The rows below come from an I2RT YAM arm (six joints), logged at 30 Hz.
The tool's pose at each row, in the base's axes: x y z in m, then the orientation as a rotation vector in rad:
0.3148 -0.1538 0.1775 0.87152 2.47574 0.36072
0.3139 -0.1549 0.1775 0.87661 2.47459 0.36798
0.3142 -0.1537 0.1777 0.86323 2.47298 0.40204
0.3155 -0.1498 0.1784 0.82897 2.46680 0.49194
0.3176 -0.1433 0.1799 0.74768 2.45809 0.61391
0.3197 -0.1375 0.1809 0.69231 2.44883 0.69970
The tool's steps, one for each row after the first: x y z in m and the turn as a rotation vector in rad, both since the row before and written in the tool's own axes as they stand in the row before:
-0.0001 -0.0013 -0.0006 -0.00359 0.00223 0.00512
0.0005 0.0011 0.0001 -0.02537 0.00830 -0.00254
0.0014 0.0039 0.0005 -0.06679 0.02222 -0.00545
0.0022 0.0066 0.0011 -0.09833 0.03113 -0.03114
0.0017 0.0057 0.0020 -0.06892 0.02295 -0.01965

